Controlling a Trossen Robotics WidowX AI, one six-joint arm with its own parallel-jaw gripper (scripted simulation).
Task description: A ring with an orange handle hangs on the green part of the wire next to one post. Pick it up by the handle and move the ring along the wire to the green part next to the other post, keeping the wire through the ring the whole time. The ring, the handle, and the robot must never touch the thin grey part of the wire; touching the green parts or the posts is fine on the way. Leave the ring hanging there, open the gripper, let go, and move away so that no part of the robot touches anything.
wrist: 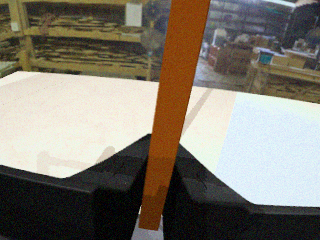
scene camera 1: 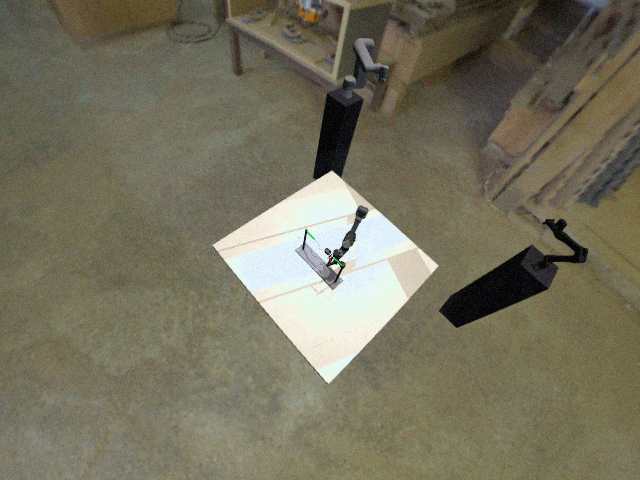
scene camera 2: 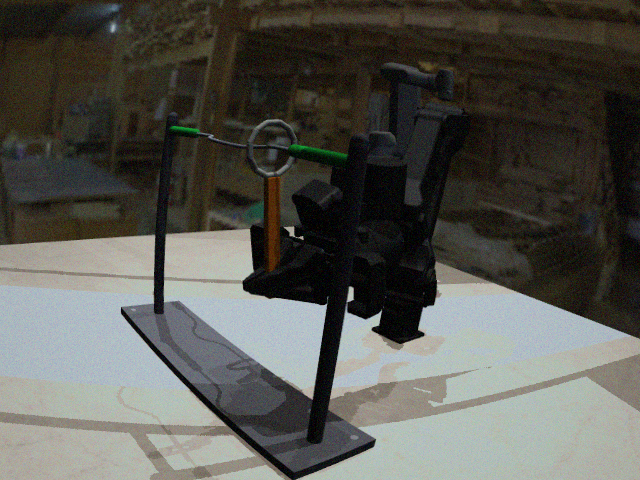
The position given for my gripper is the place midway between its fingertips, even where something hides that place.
Observation:
I see my gripper (scene camera 2: pixel 246 287) and a stand (scene camera 2: pixel 285 426).
My gripper is seen too in the wrist view (wrist: pixel 159 142). The stand shows as well in scene camera 1 (scene camera 1: pixel 333 279).

